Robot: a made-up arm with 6 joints. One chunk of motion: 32 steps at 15 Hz.
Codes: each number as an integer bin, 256 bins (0 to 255) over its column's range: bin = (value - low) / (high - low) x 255, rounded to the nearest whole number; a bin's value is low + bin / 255 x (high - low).
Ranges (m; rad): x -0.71..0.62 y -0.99..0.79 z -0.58..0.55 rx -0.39..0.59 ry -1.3..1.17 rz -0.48..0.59
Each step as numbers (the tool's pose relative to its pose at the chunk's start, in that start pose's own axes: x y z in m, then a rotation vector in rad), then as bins.
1 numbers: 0.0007 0.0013 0.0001 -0.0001 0.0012 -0.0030
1 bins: 136 142 131 101 134 114
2 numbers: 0.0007 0.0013 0.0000 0.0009 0.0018 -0.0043
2 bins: 136 142 131 102 134 113
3 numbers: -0.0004 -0.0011 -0.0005 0.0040 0.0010 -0.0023
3 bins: 136 142 131 103 134 114
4 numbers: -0.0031 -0.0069 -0.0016 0.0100 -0.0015 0.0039
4 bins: 136 141 131 104 134 115
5 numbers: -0.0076 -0.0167 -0.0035 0.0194 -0.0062 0.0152
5 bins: 135 139 130 107 134 118
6 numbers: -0.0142 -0.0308 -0.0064 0.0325 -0.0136 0.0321
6 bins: 133 137 129 110 133 122
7 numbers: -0.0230 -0.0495 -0.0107 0.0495 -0.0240 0.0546
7 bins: 132 135 128 114 132 127
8 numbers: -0.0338 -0.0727 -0.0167 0.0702 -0.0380 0.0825
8 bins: 130 131 127 120 130 134
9 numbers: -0.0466 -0.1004 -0.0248 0.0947 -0.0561 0.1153
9 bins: 127 127 125 126 128 142
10 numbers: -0.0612 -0.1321 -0.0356 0.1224 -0.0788 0.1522
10 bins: 124 123 123 133 126 151
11 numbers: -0.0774 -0.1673 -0.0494 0.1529 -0.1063 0.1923
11 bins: 121 118 120 141 123 160
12 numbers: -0.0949 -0.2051 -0.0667 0.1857 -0.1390 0.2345
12 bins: 118 112 116 150 120 170
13 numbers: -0.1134 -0.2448 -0.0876 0.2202 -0.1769 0.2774
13 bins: 114 107 111 159 116 181
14 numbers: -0.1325 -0.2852 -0.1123 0.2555 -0.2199 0.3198
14 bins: 111 101 106 168 112 191
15 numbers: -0.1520 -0.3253 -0.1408 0.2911 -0.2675 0.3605
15 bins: 107 95 99 177 107 200
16 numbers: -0.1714 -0.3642 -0.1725 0.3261 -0.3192 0.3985
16 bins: 103 90 92 186 101 209
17 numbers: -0.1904 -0.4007 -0.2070 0.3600 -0.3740 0.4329
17 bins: 100 84 84 195 96 218
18 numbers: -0.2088 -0.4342 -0.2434 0.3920 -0.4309 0.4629
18 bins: 96 80 76 203 90 225
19 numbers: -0.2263 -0.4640 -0.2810 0.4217 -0.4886 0.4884
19 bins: 93 75 67 211 84 231
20 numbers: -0.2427 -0.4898 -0.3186 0.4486 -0.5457 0.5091
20 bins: 90 72 59 218 78 236
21 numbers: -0.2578 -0.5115 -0.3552 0.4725 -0.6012 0.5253
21 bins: 87 69 51 224 72 240
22 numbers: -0.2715 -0.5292 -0.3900 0.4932 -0.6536 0.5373
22 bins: 84 66 43 230 67 242
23 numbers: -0.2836 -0.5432 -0.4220 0.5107 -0.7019 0.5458
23 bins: 82 64 36 234 62 244
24 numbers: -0.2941 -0.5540 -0.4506 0.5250 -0.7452 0.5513
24 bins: 80 62 29 238 57 246
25 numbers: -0.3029 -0.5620 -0.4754 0.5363 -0.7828 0.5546
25 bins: 78 61 24 241 53 247
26 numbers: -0.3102 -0.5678 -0.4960 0.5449 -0.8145 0.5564
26 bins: 77 60 19 243 50 247
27 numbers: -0.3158 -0.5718 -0.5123 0.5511 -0.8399 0.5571
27 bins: 76 60 15 245 48 247
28 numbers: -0.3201 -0.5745 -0.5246 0.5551 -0.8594 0.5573
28 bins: 75 60 13 246 45 247
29 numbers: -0.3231 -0.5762 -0.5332 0.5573 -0.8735 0.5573
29 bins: 74 59 11 246 44 247
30 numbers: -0.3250 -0.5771 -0.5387 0.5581 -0.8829 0.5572
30 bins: 74 59 9 247 43 247
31 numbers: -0.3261 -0.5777 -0.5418 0.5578 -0.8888 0.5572
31 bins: 74 59 9 247 42 247
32 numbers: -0.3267 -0.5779 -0.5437 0.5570 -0.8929 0.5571
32 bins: 73 59 8 246 42 247
